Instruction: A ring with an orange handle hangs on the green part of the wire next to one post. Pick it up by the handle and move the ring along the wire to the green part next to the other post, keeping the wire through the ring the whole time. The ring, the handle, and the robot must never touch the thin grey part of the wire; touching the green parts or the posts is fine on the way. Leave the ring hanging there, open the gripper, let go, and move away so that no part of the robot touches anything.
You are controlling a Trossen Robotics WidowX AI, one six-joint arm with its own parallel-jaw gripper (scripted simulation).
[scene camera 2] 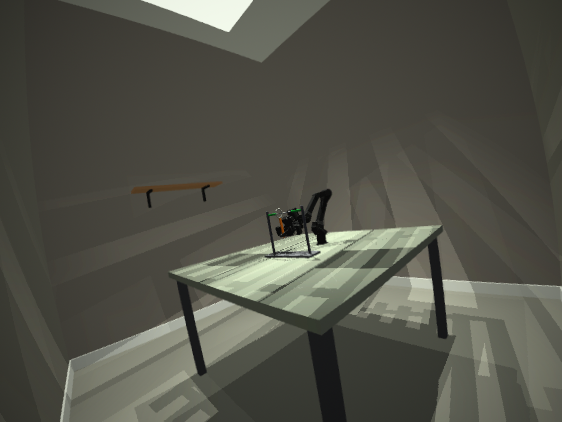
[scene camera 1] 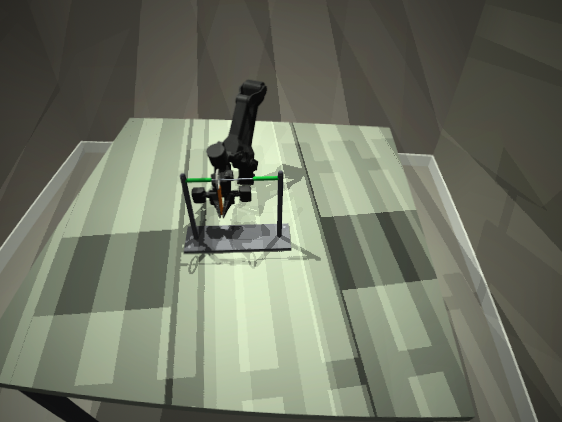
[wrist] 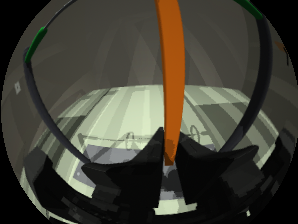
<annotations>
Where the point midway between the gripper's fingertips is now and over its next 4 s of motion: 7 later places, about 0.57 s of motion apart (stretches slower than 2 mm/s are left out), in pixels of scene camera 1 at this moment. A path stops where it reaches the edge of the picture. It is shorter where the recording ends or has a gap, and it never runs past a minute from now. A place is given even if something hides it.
The gripper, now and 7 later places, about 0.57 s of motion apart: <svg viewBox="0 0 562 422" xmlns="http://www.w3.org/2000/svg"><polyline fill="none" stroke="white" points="221,217 226,217 232,217 240,217 246,217 251,217 255,217 260,214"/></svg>
</annotations>
